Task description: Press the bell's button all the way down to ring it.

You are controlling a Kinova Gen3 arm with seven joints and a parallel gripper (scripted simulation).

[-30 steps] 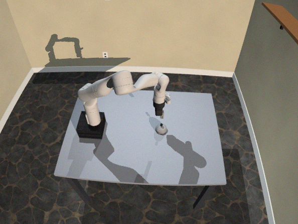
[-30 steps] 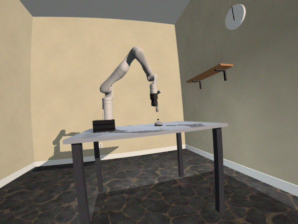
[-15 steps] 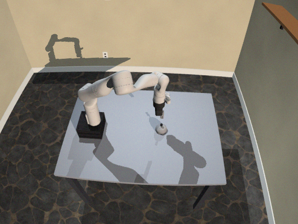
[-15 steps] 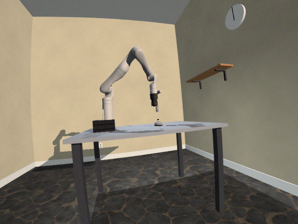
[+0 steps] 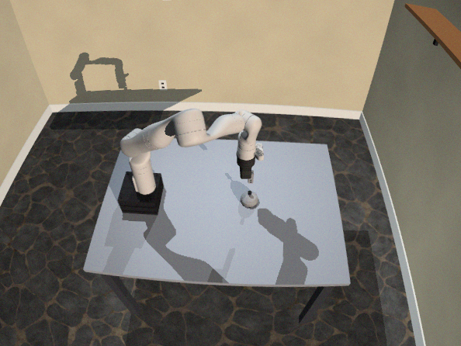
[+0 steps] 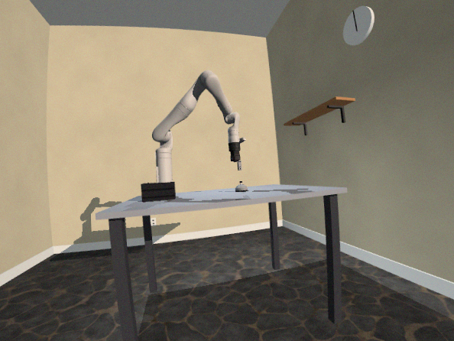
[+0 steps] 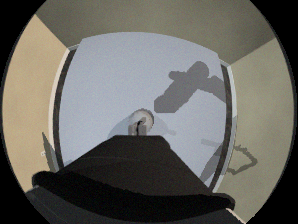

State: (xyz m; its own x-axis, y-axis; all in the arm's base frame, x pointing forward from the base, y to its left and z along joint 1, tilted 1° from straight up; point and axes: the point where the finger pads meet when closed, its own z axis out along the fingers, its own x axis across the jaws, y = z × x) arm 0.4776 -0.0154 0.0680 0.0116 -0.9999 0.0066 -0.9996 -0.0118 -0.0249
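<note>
My gripper is now 10 cm above the bell button. Round my hand: silver dome bell (12 cm below).
</note>
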